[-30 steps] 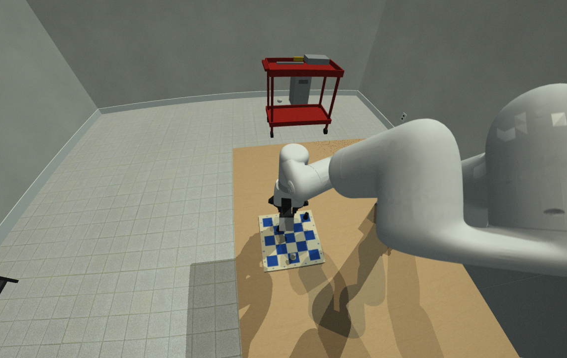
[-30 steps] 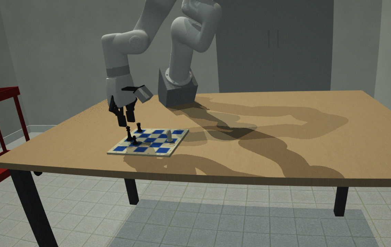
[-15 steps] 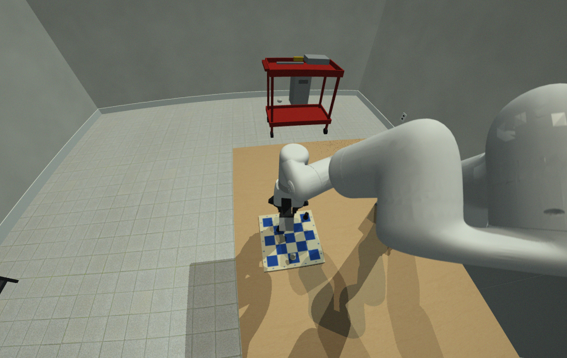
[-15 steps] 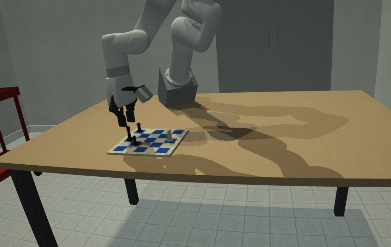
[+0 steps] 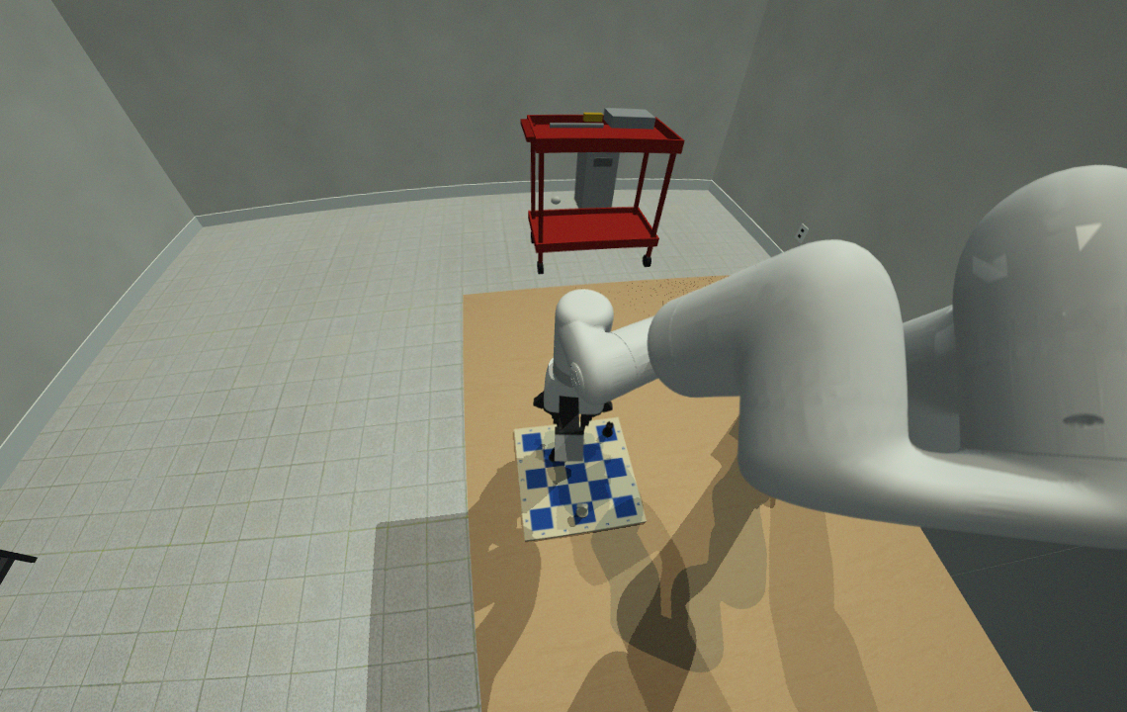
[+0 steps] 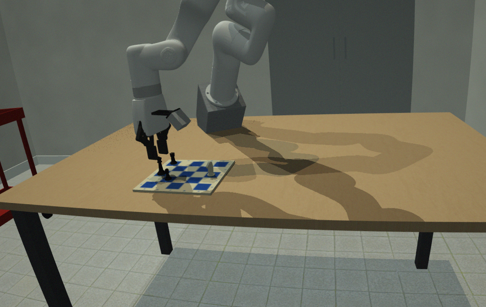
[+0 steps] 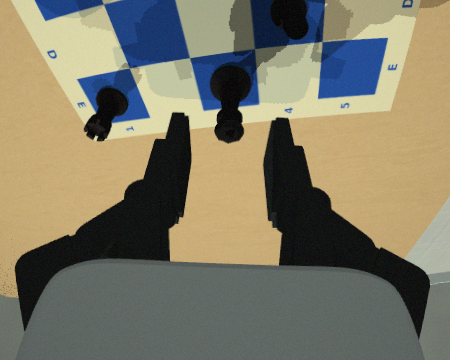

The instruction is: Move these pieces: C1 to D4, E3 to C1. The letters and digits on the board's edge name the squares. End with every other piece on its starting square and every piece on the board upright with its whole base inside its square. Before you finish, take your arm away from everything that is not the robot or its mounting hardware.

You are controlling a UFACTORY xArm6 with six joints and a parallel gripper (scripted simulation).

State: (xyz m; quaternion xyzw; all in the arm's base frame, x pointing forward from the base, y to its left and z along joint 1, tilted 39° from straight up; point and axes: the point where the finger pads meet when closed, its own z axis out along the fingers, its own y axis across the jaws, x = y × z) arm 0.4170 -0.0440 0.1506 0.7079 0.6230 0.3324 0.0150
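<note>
Right now my hand is 50 mm above the black piece. The rest, counted from my hand: white piece: 30 mm behind, 150 mm to the left, 60 mm below; then blue-and-cream chessboard: 20 mm behind, 80 mm to the left, 80 mm below.
</note>
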